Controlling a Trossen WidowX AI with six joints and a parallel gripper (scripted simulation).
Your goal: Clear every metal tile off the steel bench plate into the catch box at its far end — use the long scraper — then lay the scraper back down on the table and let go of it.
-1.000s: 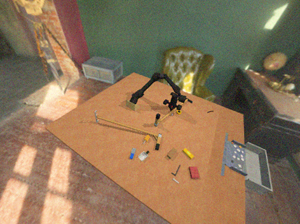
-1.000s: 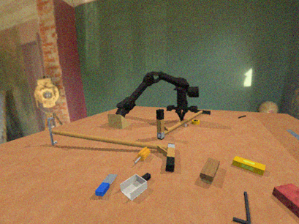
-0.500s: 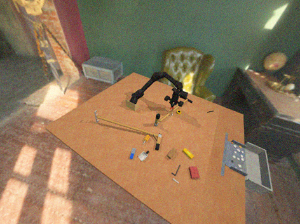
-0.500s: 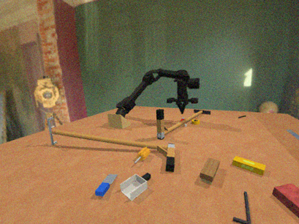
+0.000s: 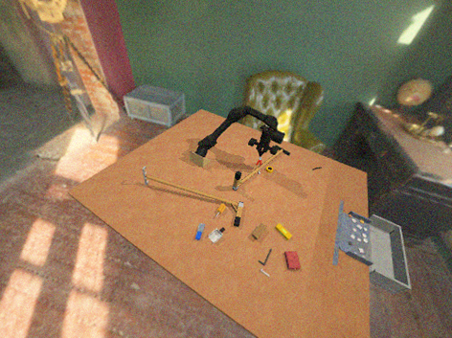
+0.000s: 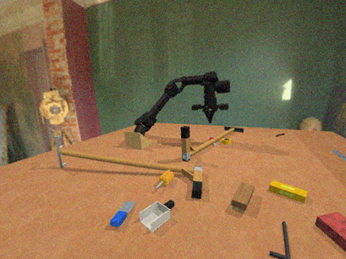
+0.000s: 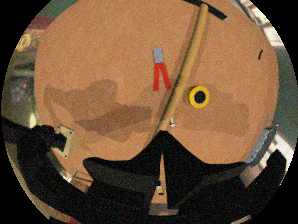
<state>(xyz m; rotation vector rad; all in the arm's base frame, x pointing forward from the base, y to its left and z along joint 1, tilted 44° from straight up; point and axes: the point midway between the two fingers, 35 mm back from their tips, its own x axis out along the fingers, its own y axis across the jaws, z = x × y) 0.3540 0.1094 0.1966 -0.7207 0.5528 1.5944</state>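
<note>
Now: gripper tip 20 mm short of the long scraper, 20 mm to the right of it and 50 mm above it. From my gripper tip the other things lie so: wooden block: 250 mm ahead, 420 mm to the right, 100 mm below; then yellow level: 350 mm ahead, 340 mm to the right, 100 mm below; then yellow tape roll: 80 mm ahead, 50 mm to the left, 110 mm below.
</note>
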